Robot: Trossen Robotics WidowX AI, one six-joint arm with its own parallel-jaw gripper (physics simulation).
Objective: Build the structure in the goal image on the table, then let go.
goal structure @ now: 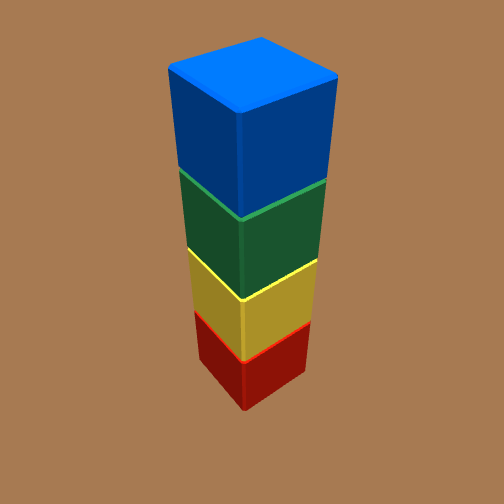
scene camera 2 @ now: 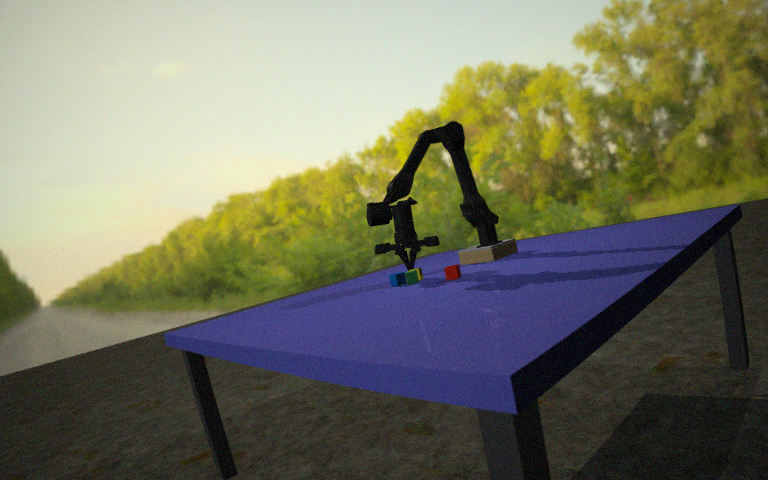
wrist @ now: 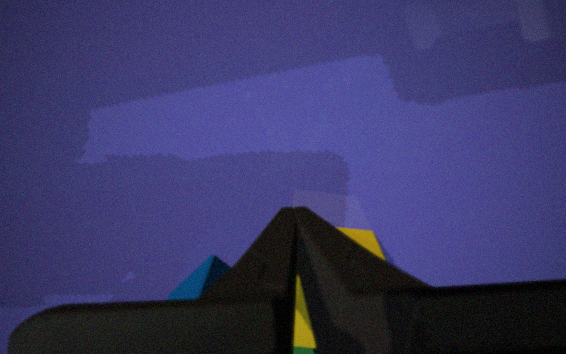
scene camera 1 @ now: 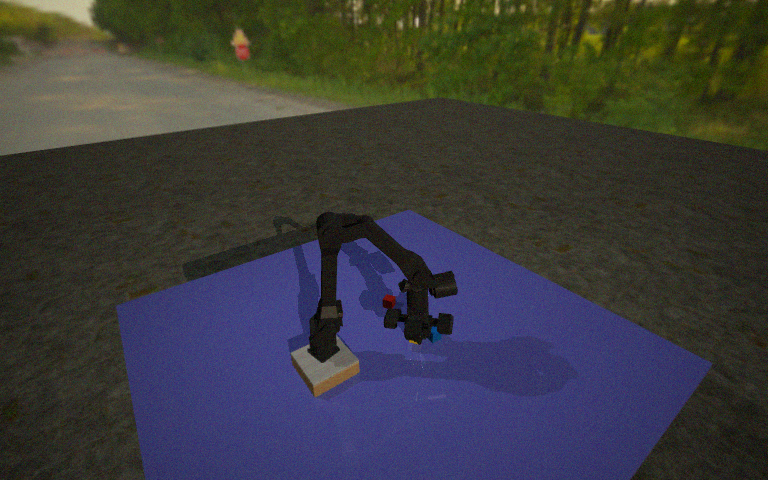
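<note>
My gripper (scene camera 1: 416, 340) (scene camera 2: 411, 267) (wrist: 293, 219) is shut and empty, pointing down just above the yellow and green blocks. A yellow block (scene camera 1: 414, 341) (scene camera 2: 419, 273) (wrist: 363, 238) shows partly behind the fingers. A green block (scene camera 2: 412, 277) (wrist: 304, 350) sits close against it; whether they touch is too small to tell. A blue block (scene camera 1: 435, 335) (scene camera 2: 397, 279) (wrist: 196, 284) sits beside them, turned at an angle in the wrist view. A red block (scene camera 1: 389, 301) (scene camera 2: 451, 272) stands apart on the table, nearer the arm's base in scene camera 2. The gripper hides much of the group in scene camera 1.
The blue-purple table (scene camera 1: 254, 430) (scene camera 2: 351, 345) carries the arm's base block (scene camera 1: 334, 373) (scene camera 2: 487, 253). The arm's shadows fall across the table. The table's near corner and edges show in scene camera 2.
</note>
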